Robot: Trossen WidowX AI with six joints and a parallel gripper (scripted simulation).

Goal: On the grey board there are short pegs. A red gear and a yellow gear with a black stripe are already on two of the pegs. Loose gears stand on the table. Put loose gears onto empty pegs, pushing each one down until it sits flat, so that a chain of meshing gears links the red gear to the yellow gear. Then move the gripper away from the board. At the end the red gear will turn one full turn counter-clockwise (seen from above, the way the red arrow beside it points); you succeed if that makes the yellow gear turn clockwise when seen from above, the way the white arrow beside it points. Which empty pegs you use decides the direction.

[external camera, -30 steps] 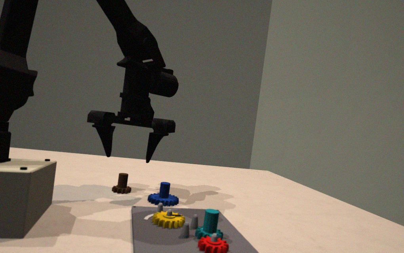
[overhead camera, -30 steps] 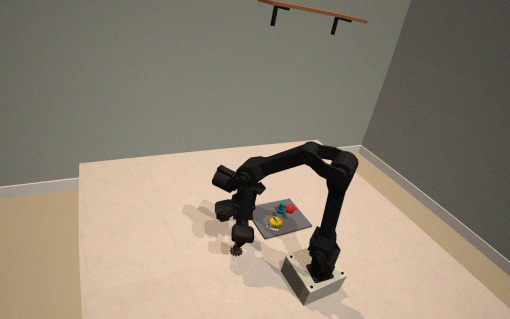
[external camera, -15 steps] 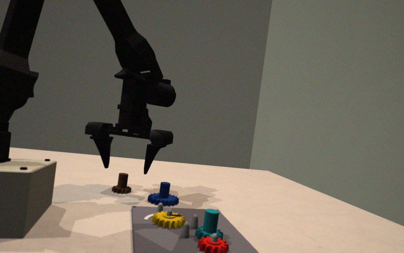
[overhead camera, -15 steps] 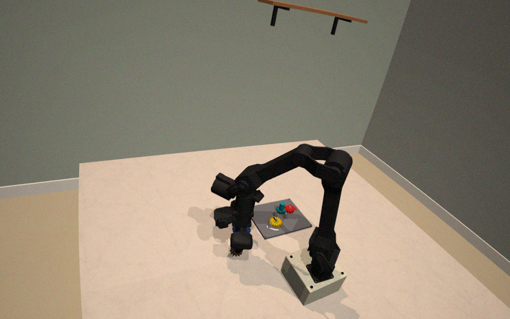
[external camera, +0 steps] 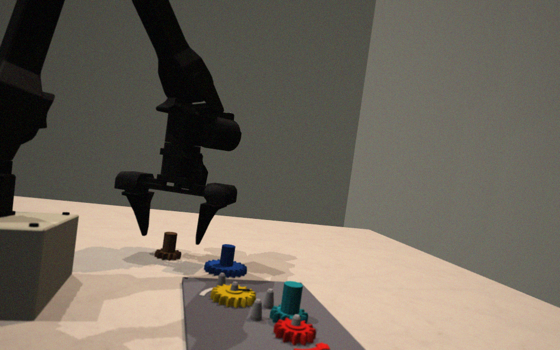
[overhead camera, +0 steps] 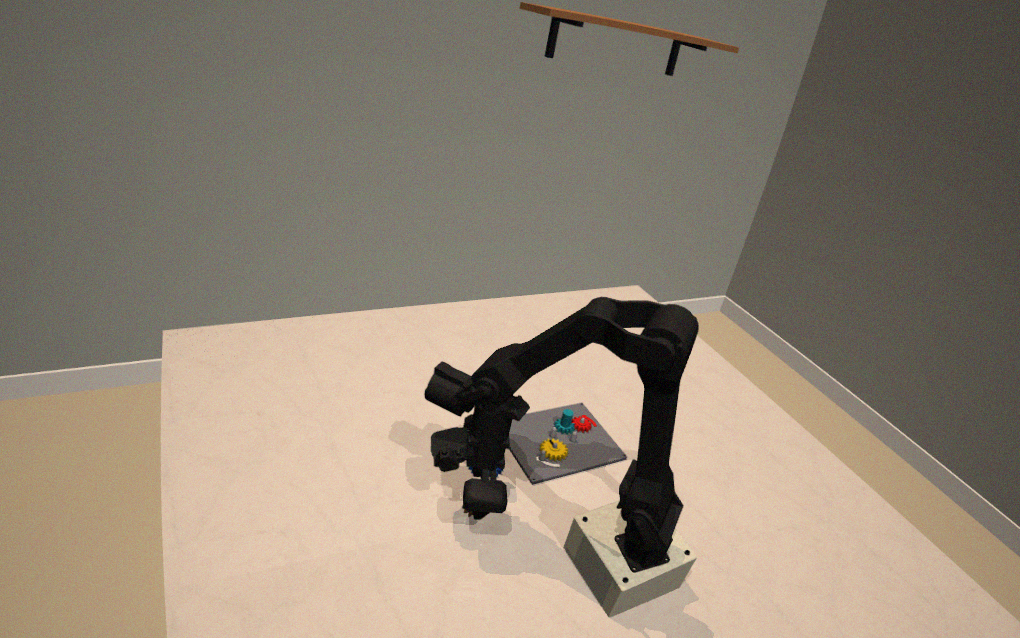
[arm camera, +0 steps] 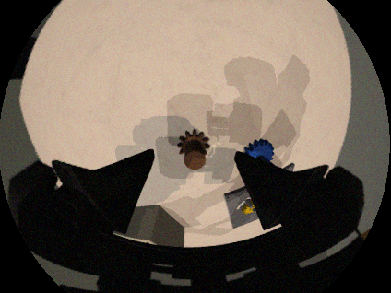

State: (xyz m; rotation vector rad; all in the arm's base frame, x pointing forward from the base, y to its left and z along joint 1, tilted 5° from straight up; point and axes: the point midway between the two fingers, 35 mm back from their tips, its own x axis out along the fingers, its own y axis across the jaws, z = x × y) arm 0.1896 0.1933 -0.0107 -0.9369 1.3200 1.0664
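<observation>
My gripper tip is now 16 cm short of the teal gear and 23 cm to the left of it. Round my gripper tip: white arrow (7 cm ahead, 16 cm to the right, 2 cm below); brown gear (1 cm below); blue gear (9 cm ahead, 5 cm to the right, 1 cm below).
</observation>
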